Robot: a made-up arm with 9 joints. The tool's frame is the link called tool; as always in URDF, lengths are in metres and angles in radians.
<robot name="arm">
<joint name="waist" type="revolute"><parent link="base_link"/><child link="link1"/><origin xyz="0 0 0.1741" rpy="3.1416 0 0"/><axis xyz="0 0 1"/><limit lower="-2.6" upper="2.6"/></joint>
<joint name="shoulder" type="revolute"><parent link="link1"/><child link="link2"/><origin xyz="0.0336 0.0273 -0.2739" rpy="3.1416 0 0"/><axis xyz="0 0 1"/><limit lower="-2.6" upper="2.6"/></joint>
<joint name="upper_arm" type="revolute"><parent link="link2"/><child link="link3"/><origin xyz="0.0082 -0.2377 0.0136" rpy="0 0 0"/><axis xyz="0 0 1"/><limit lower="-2.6" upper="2.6"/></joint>
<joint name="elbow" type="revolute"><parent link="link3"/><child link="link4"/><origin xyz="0.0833 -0.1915 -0.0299" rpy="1.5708 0 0"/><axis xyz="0 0 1"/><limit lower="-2.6" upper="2.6"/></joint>
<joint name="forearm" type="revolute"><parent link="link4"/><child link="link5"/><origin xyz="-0.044 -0.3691 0.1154" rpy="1.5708 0 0"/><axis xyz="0 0 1"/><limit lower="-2.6" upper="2.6"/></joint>
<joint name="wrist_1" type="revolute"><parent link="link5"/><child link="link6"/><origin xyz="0.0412 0.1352 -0.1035" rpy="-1.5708 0 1.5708"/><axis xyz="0 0 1"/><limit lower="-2.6" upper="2.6"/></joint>
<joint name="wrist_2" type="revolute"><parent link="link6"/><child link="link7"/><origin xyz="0.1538 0.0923 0.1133" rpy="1.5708 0 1.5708"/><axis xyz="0 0 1"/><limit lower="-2.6" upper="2.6"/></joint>
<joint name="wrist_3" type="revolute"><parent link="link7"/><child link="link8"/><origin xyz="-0.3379 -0.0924 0.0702" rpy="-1.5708 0 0"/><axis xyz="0 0 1"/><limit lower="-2.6" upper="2.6"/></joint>
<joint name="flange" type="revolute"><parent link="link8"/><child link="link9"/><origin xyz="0.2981 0.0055 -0.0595" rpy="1.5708 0 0"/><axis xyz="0 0 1"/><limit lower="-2.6" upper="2.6"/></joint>
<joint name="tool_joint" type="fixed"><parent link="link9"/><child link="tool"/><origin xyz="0.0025 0.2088 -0.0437" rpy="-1.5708 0 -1.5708"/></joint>
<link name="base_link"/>
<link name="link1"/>
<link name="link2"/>
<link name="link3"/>
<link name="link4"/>
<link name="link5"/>
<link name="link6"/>
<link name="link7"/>
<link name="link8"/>
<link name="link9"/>
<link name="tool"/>
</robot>
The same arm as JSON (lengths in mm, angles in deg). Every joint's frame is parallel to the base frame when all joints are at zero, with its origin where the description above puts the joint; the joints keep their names.
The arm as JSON. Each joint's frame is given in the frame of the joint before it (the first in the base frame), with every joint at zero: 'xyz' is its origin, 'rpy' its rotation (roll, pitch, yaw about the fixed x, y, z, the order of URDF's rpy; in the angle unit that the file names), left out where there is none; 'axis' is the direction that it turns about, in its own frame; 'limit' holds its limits. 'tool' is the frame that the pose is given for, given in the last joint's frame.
{"units": {"length": "mm", "angle": "deg"}, "joints": [
  {"name": "waist", "type": "revolute", "origin": {"xyz": [0.0, 0.0, 174.1]}, "axis": "-z", "limit": {"lower": -148.97, "upper": 148.97}},
  {"name": "shoulder", "type": "revolute", "origin": {"xyz": [33.6, -27.3, 273.9]}, "axis": "+z", "limit": {"lower": -148.97, "upper": 148.97}},
  {"name": "upper_arm", "type": "revolute", "origin": {"xyz": [8.2, -237.7, 13.6]}, "axis": "+z", "limit": {"lower": -148.97, "upper": 148.97}},
  {"name": "elbow", "type": "revolute", "origin": {"xyz": [83.3, -191.5, -29.9]}, "axis": "-y", "limit": {"lower": -148.97, "upper": 148.97}},
  {"name": "forearm", "type": "revolute", "origin": {"xyz": [-44.0, -115.4, -369.1]}, "axis": "-z", "limit": {"lower": -148.97, "upper": 148.97}},
  {"name": "wrist_1", "type": "revolute", "origin": {"xyz": [41.2, -135.2, 103.5]}, "axis": "-x", "limit": {"lower": -148.97, "upper": 148.97}},
  {"name": "wrist_2", "type": "revolute", "origin": {"xyz": [-113.3, -153.8, 92.3]}, "axis": "-y", "limit": {"lower": -148.97, "upper": 148.97}},
  {"name": "wrist_3", "type": "revolute", "origin": {"xyz": [92.4, -70.2, -337.9]}, "axis": "-x", "limit": {"lower": -148.97, "upper": 148.97}},
  {"name": "flange", "type": "revolute", "origin": {"xyz": [59.5, 5.5, 298.1]}, "axis": "-y", "limit": {"lower": -148.97, "upper": 148.97}}
], "tool": {"origin": {"xyz": [-208.8, 43.7, 2.5], "rpy": [0.0, 0.0, 0.0]}}}

